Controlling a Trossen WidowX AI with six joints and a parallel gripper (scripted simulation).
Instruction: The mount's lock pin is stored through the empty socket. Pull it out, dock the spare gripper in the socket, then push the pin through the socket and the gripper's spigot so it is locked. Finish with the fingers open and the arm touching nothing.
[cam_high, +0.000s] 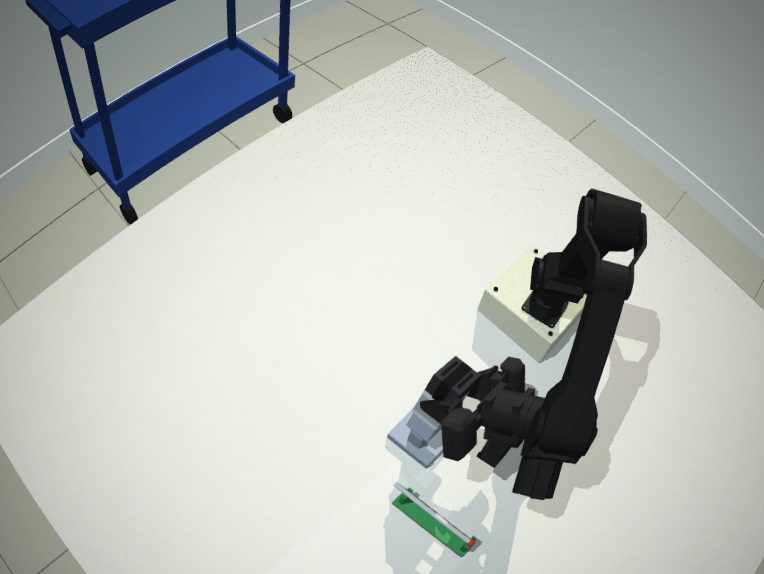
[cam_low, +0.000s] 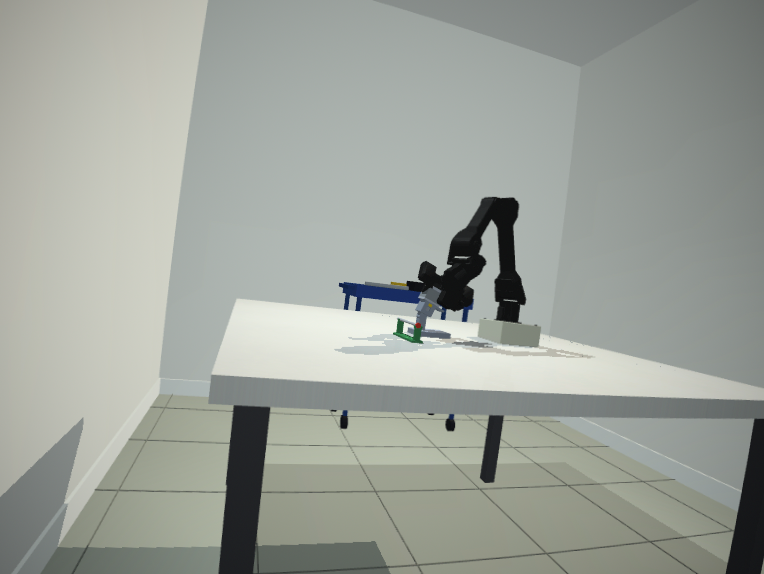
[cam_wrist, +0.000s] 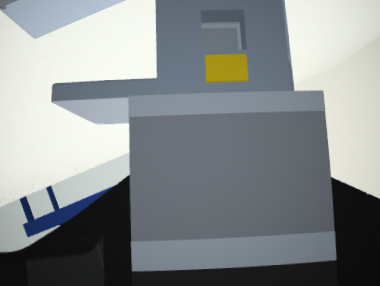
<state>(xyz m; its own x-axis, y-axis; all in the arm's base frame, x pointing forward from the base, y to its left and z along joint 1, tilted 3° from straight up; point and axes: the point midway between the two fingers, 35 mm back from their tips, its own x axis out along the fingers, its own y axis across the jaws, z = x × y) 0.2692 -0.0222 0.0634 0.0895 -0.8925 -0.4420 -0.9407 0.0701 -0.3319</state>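
Right now my gripper tip is 2 cm to the right of the spare gripper. From my gripper tip the other things lie so: grey mount (7 cm below, 2 cm to the left); then green holder (12 cm to the left, 12 cm ahead, 10 cm below).
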